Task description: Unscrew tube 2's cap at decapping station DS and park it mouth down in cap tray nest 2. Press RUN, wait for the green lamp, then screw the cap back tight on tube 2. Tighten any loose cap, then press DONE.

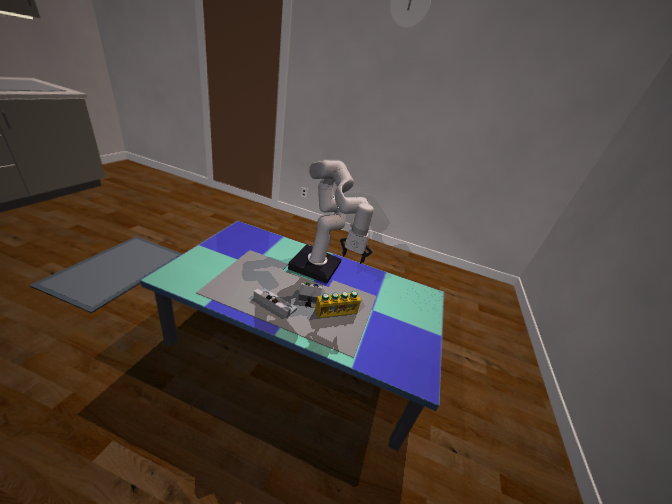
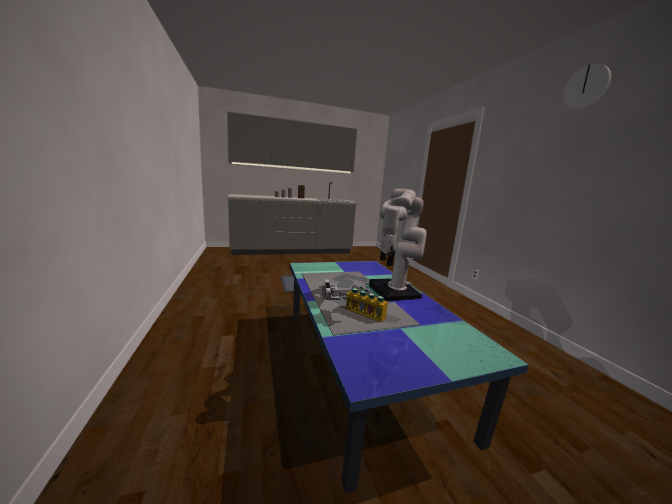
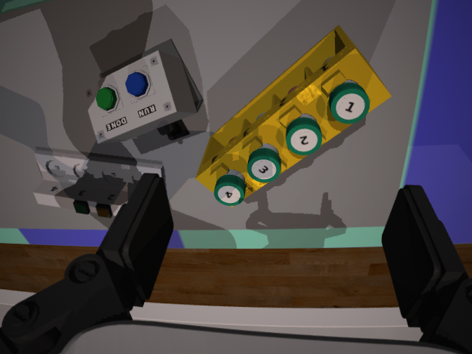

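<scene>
A yellow rack [image 1: 337,314] [image 2: 383,311] [image 3: 370,75] holds tubes with green caps labelled 1 to 4. Tube 2's cap [image 3: 304,137] sits on its tube; its tightness cannot be told. A white cap tray [image 1: 283,310] [image 3: 47,199] stands left of the rack; nests 2, 3 and 4 look empty, nest 1 is hidden by a finger. Its green lamp [image 3: 81,207] and amber lamp [image 3: 104,210] look dark. The grey button box has a blue RUN button [image 3: 137,84] and a green DONE button [image 3: 106,98]. My gripper [image 1: 353,258] [image 2: 387,261] [image 3: 277,206] is open, empty and high above the table.
The rack, tray and button box stand on a grey mat [image 1: 233,282] [image 2: 347,325] on the blue and green table [image 1: 401,347] [image 2: 379,363]. The arm's black base [image 1: 298,261] [image 2: 398,295] is behind them. A small black part [image 3: 175,130] sits at the button box's edge.
</scene>
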